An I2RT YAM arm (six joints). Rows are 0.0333 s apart.
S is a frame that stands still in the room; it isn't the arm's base.
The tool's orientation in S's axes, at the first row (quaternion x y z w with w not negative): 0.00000, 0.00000, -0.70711, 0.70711
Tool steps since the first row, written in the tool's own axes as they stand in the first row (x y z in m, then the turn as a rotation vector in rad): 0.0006, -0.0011, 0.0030, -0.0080, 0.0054, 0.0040; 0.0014, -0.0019, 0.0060, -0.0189, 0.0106, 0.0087; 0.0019, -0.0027, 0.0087, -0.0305, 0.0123, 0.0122; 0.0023, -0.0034, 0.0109, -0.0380, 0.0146, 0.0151; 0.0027, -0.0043, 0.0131, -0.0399, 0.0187, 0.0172; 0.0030, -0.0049, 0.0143, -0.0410, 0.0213, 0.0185; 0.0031, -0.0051, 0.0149, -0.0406, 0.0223, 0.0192; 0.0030, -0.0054, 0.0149, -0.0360, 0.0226, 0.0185; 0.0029, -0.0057, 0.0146, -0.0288, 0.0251, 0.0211; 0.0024, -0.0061, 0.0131, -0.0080, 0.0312, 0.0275; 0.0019, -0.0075, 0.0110, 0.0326, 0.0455, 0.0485; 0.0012, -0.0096, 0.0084, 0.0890, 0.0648, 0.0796; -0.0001, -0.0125, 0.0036, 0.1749, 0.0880, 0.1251
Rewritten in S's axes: -0.0011, -0.0006, 0.0030, 0.0054, 0.0080, 0.0040; -0.0019, -0.0014, 0.0060, 0.0106, 0.0189, 0.0087; -0.0027, -0.0019, 0.0087, 0.0123, 0.0305, 0.0122; -0.0034, -0.0023, 0.0109, 0.0146, 0.0380, 0.0151; -0.0043, -0.0027, 0.0131, 0.0187, 0.0399, 0.0172; -0.0049, -0.0030, 0.0143, 0.0213, 0.0410, 0.0185; -0.0051, -0.0031, 0.0149, 0.0223, 0.0406, 0.0192; -0.0054, -0.0030, 0.0149, 0.0226, 0.0360, 0.0185; -0.0057, -0.0029, 0.0146, 0.0251, 0.0288, 0.0211; -0.0061, -0.0024, 0.0131, 0.0312, 0.0080, 0.0275; -0.0075, -0.0019, 0.0110, 0.0455, -0.0326, 0.0485; -0.0096, -0.0012, 0.0084, 0.0648, -0.0890, 0.0796; -0.0125, 0.0001, 0.0036, 0.0880, -0.1749, 0.1251
